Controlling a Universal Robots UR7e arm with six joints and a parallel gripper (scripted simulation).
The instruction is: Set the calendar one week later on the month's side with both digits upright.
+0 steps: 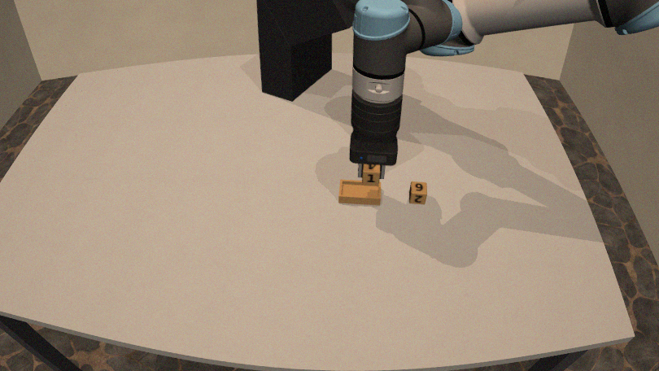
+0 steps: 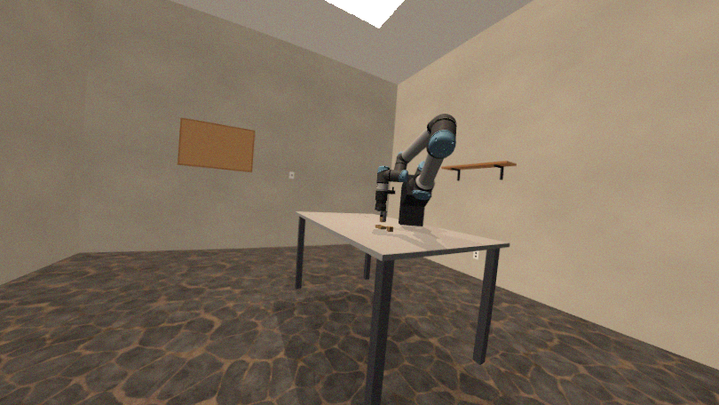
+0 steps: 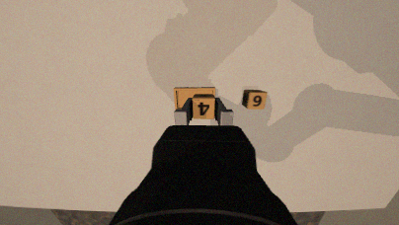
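Now: the orange tray 2 cm to the right of my hand and 6 cm below it. From my hand the other things lie so: cube (2 cm behind, 9 cm to the left, 6 cm below).
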